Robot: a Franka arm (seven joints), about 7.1 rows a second.
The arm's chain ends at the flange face. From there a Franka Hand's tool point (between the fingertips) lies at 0.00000 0.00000 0.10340 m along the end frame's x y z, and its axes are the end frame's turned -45 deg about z.
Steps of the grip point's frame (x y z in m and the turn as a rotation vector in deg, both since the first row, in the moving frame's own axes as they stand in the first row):
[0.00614 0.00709 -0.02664 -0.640 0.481 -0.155]
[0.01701 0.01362 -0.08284 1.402 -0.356 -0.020]
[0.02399 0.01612 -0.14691 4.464 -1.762 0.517]
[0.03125 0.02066 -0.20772 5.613 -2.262 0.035]
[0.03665 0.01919 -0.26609 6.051 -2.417 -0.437]
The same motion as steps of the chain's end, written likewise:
[0.00792 0.00047 -0.02663 -0.112 0.793 -0.155]
[0.02390 -0.00106 -0.08281 0.740 -1.243 -0.020]
[0.03628 -0.00209 -0.14655 1.911 -4.402 0.517]
[0.04674 -0.00322 -0.20714 2.370 -5.568 0.035]
[0.05029 -0.00776 -0.26542 2.570 -5.988 -0.437]

